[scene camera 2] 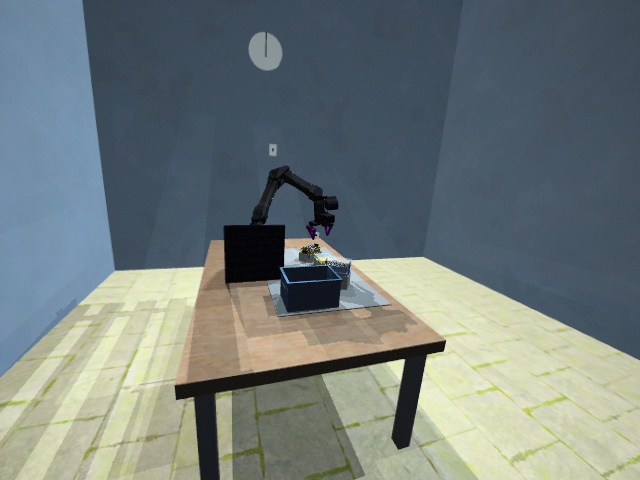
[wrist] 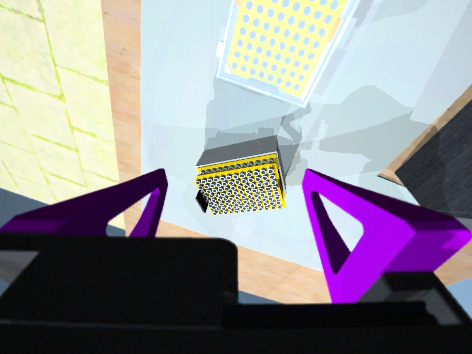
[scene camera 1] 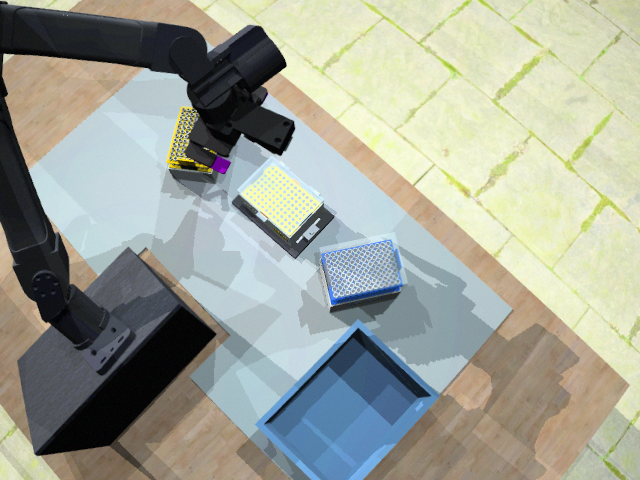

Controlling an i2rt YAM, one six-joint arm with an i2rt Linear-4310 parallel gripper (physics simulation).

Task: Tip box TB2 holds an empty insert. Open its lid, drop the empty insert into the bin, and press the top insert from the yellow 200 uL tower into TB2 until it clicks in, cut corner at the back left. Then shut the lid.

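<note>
The tip box (scene camera 1: 281, 201) (wrist: 280, 45), with a yellow perforated insert under a clear lid that looks shut, sits on a dark base; no TB2 label is readable. The yellow tower (scene camera 1: 181, 134) (scene camera 2: 310, 250) (wrist: 240, 192) of stacked inserts stands on a grey base at the upper left of the mat, partly hidden by the arm in the scene camera 1 view. My gripper (scene camera 1: 242, 129) (scene camera 2: 320, 236) (wrist: 235, 176) is open and empty, above and apart from the tower. The blue bin (scene camera 1: 307, 377) (scene camera 2: 310, 295) stands at the mat's lower end; no insert shows in its visible part.
A blue rack (scene camera 1: 361, 271) with a clear cover stands between tip box and bin. The arm rises from a black block (scene camera 1: 103, 356) (scene camera 2: 254, 253) beside the grey mat (scene camera 1: 118, 139). The wooden table edge (scene camera 2: 310, 369) runs across the front.
</note>
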